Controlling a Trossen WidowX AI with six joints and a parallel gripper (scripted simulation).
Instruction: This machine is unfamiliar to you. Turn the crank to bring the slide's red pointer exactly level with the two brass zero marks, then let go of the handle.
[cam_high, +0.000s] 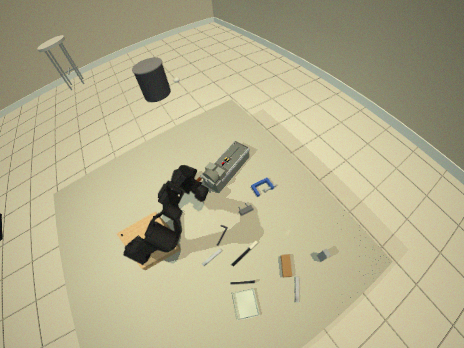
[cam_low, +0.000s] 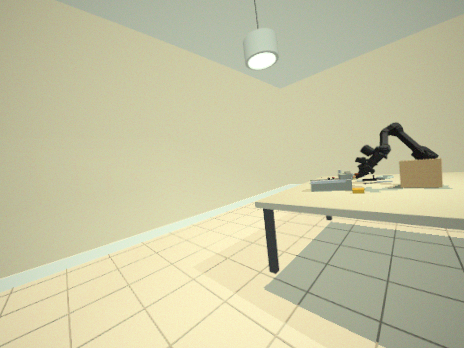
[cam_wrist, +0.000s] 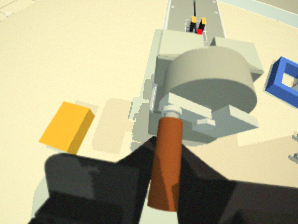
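The orange block lies 20 mm behind my gripper tip, 120 mm to the left of it and 60 mm below it. Round my gripper tip: red pointer: 140 mm ahead, 10 mm to the left, 10 mm above; grey clamp: 90 mm ahead, 210 mm to the right, 70 mm below; brown crank handle: 20 mm behind, 30 mm above.
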